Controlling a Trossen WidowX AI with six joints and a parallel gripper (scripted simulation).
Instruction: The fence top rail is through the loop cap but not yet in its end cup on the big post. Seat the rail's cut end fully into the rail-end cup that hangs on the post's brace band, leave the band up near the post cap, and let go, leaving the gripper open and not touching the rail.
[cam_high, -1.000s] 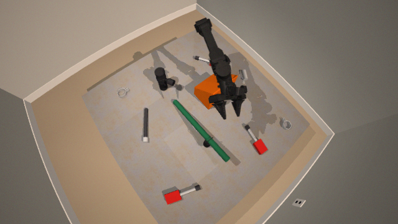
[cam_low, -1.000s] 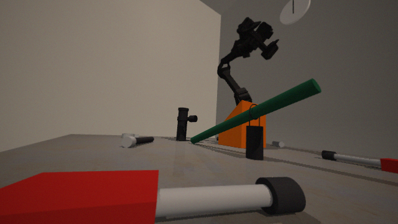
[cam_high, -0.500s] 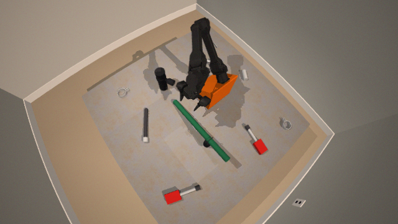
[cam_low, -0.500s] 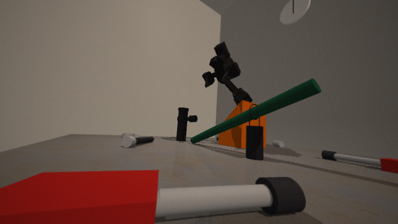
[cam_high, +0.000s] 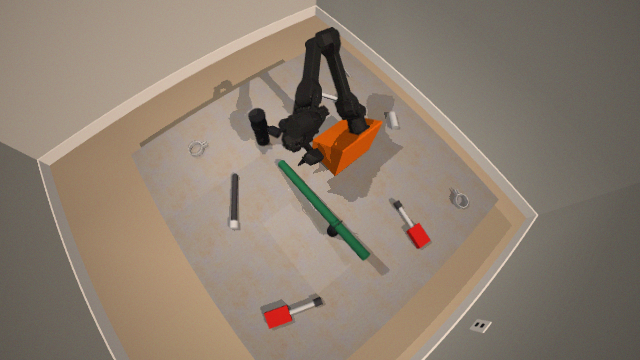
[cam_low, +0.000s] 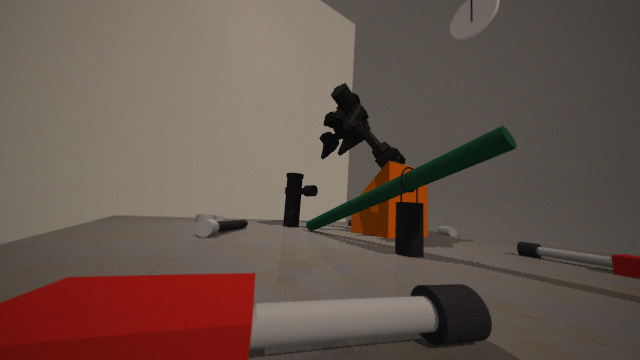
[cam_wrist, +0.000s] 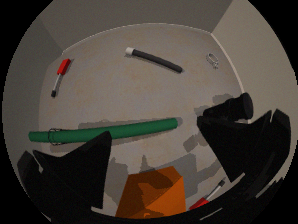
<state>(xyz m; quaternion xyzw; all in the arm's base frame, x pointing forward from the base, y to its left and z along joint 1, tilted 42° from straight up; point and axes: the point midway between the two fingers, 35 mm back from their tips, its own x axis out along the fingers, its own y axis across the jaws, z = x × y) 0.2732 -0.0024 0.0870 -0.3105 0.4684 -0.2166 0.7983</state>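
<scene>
The rail-end cup is 18 cm to the right of my gripper tip, 10 cm below it and 4 cm behind it. Also, from my gripper tip: short black post: 28 cm to the left, 13 cm below, 2 cm ahead; white cylinder: 58 cm behind, 22 cm below, 7 cm to the left.
</scene>
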